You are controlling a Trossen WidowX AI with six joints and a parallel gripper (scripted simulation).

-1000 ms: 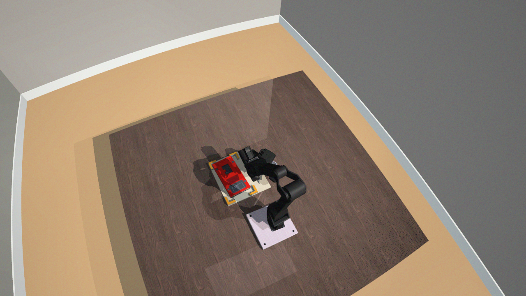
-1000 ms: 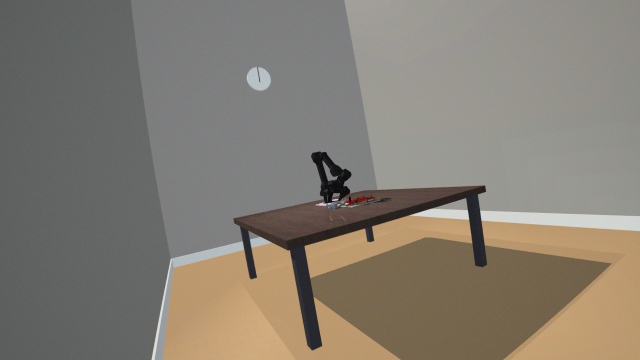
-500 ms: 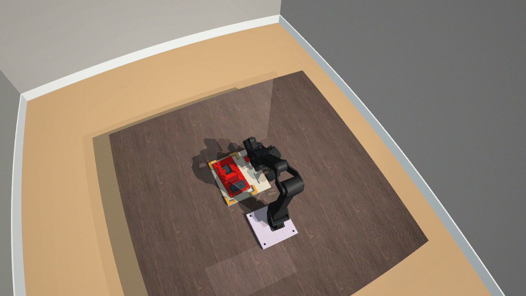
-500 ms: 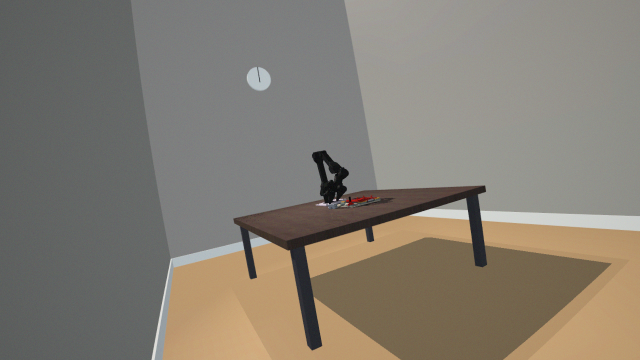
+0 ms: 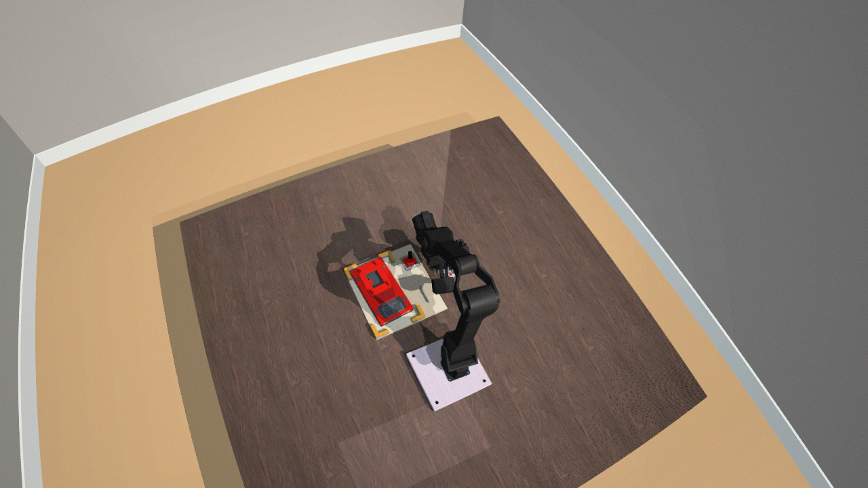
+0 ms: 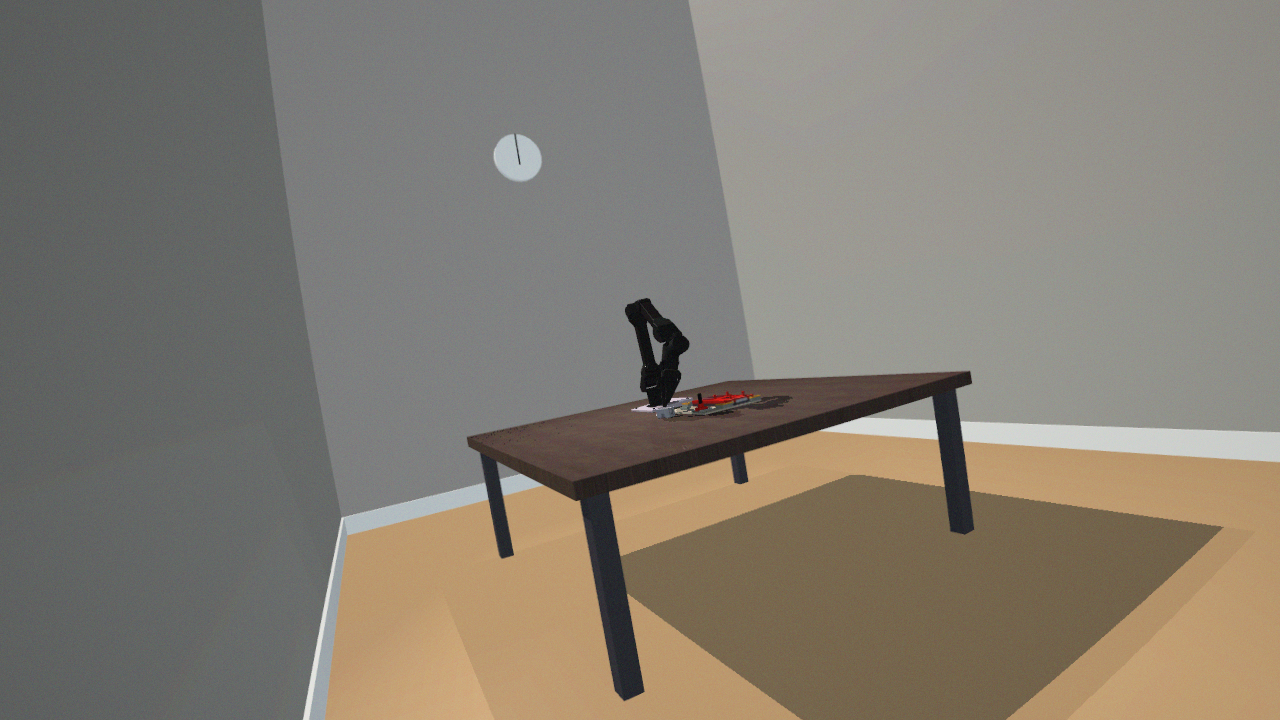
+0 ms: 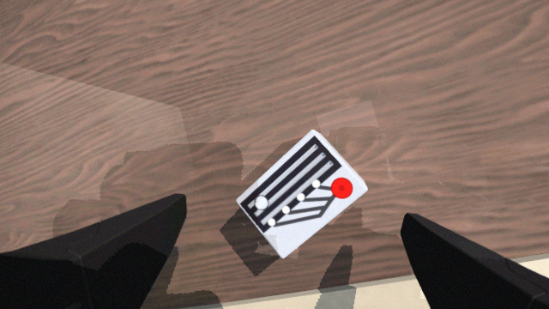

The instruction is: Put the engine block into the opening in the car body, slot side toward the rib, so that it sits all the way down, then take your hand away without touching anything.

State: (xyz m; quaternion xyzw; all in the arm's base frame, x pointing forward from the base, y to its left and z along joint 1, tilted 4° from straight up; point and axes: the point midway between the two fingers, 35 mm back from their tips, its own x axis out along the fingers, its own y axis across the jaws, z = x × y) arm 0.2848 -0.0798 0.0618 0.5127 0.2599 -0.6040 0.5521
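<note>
The engine block lies 30 mm below my gripper tip and 10 mm to the right of it. Also, from my gripper tip: dark post: 90 mm to the left, 80 mm ahead.
</note>
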